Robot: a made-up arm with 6 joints. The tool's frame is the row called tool.
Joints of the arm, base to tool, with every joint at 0 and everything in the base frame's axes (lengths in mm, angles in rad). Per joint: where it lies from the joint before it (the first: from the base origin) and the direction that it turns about. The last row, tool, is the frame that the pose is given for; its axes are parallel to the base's.
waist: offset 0 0 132.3 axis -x
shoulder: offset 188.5 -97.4 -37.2 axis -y
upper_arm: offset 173.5 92 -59 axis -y
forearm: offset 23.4 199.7 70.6 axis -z
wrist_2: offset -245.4 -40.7 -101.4 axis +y
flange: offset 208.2 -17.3 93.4 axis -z
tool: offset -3.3 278.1 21
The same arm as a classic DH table. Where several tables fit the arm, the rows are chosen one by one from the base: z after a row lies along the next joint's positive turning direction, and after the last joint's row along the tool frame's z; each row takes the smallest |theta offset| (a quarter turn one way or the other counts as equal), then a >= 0, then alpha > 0; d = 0 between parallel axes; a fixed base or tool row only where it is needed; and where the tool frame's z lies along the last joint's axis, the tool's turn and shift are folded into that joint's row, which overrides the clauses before.
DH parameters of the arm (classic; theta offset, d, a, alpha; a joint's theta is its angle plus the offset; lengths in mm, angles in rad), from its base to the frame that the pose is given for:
base (fixed): -1.5708 132.3 0 1.5708
waist: -1.5708 -188.5 37.2 -1.5708
shoulder: 1.243 0 183.3 0
upper_arm: 0.3278 -194.3 23.4 1.5708
forearm: 0 30.8 -245.4 1.5708
wrist_2: 0 -58 208.2 -1.5708
flange: 1.5589 0 -278.1 3.1416
tool (fixed): 1.5589 114.4 0 0

